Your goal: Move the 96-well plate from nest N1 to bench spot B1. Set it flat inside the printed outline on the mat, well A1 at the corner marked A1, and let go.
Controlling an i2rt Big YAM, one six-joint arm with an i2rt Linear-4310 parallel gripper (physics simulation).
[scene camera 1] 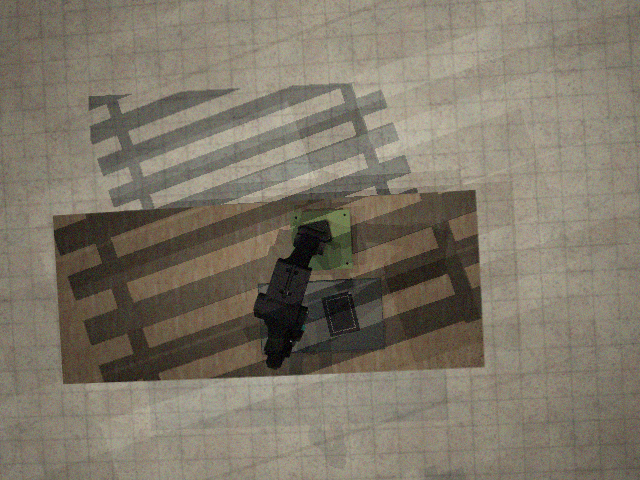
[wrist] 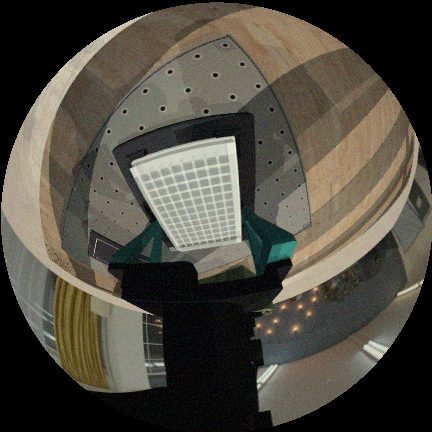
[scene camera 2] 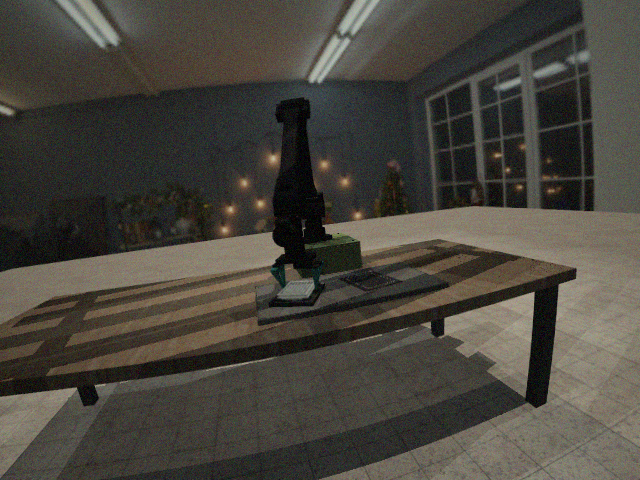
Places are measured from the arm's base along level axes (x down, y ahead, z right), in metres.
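Pixels of known places: gripper, fingertip midpoint: (wrist: 199,216) (scene camera 2: 300,289); arm's base, origin of the base link: (scene camera 1: 315,233) (scene camera 2: 315,240).
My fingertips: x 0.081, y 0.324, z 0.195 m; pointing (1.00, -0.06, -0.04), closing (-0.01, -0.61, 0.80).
Note:
Ahead of a thing's pixels: the offset from my fingertips to its top centre. Level surfaces: height alone.
The white 96-well plate {dx -0.013, dy +0.015, dz +0.012 m} (scene camera 2: 296,290) (wrist: 192,197) sits in the dark nest {dx -0.004, dy +0.014, dz +0.012 m} (scene camera 2: 293,303) (wrist: 175,133) on the grey board. My gripper (scene camera 2: 300,282) (wrist: 199,216) is open, pointing down, with one teal finger at each long side of the plate near one end. Nothing is held between the fingers. In scene camera 1 the arm hides the plate and nest. The printed outline (scene camera 1: 353,311) (scene camera 2: 354,283) (wrist: 96,246) lies on its dark mat to one side of the nest, with no plate in it. The A1 marks are too small to read.
The grey board (scene camera 1: 369,330) (scene camera 2: 413,281) (wrist: 177,97) has rows of holes and rests on the wooden table {dx +0.026 m} (scene camera 1: 196,341) (scene camera 2: 170,341). A green block (scene camera 1: 338,248) (scene camera 2: 341,253) stands behind the board, by the arm's base. Striped shadows cross the table.

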